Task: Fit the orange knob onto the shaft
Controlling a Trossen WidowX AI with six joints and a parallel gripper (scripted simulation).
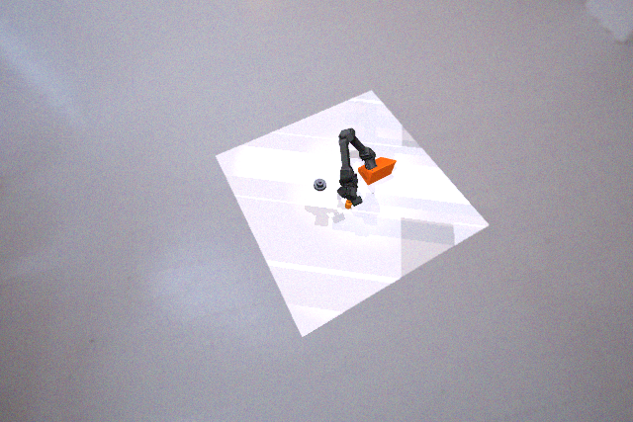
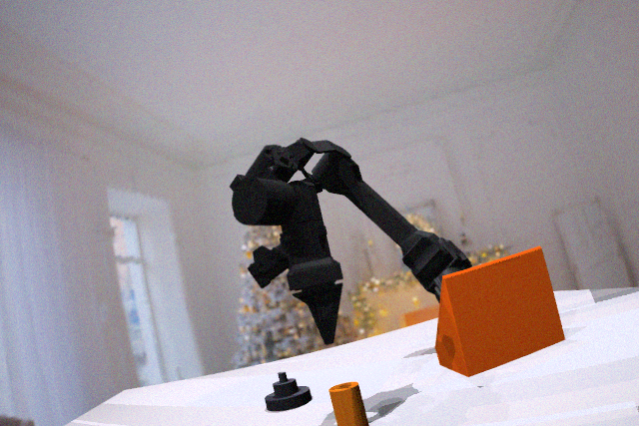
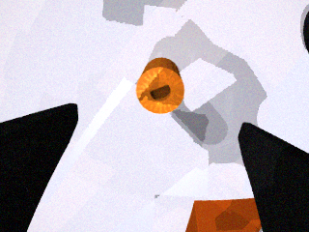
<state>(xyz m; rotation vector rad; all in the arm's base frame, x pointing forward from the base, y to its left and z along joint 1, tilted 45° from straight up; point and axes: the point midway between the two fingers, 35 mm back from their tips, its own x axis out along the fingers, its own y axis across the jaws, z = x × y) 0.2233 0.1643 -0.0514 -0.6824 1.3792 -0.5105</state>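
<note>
Right now my gripper tip is 100 mm above the orange knob. Also, from my gripper tip: dark pedestal 110 mm ahead, 210 mm to the right, 100 mm below.
</note>
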